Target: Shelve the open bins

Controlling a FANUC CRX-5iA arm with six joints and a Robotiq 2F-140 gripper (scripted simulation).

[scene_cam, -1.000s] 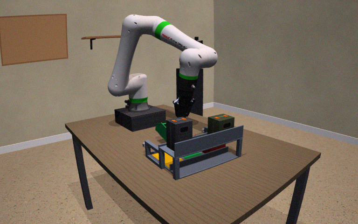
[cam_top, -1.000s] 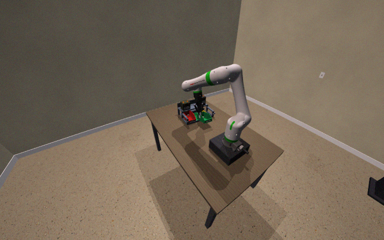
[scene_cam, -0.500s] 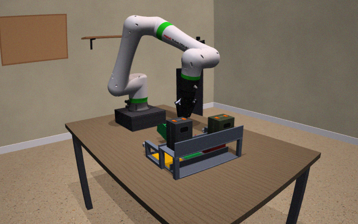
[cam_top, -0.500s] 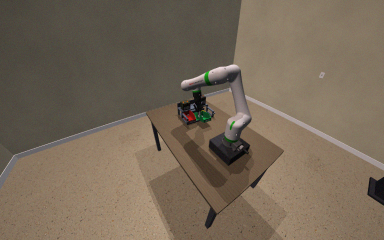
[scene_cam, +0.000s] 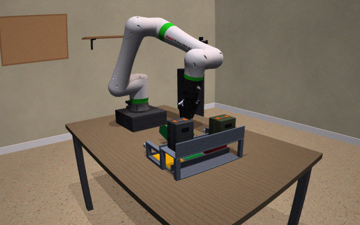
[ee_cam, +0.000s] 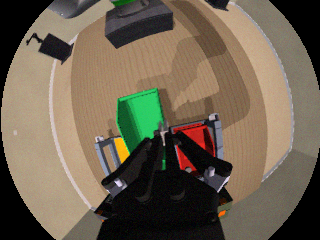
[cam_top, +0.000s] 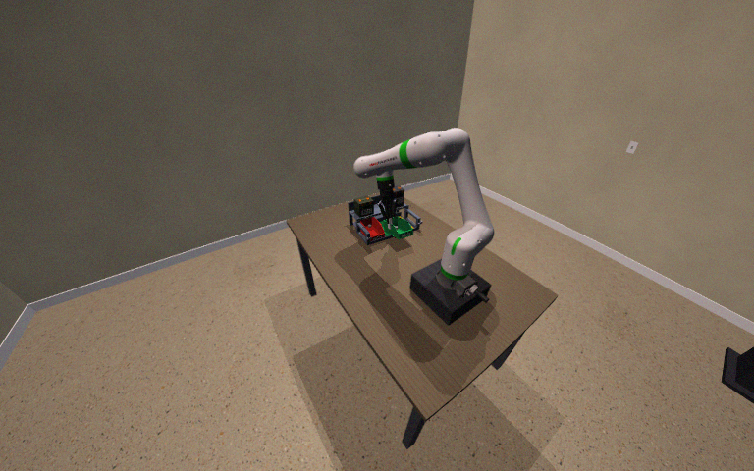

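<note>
Now: hand 5 cm to the left of the green bin, 4 cm above it and 2 cm past it. The rest, counted from my hand: olive box 21 cm ahead, 6 cm to the left, 3 cm above; black box 19 cm ahead, 17 cm to the right, 4 cm above; red bin 11 cm ahead, 8 cm below, 6 cm to the left.
</note>
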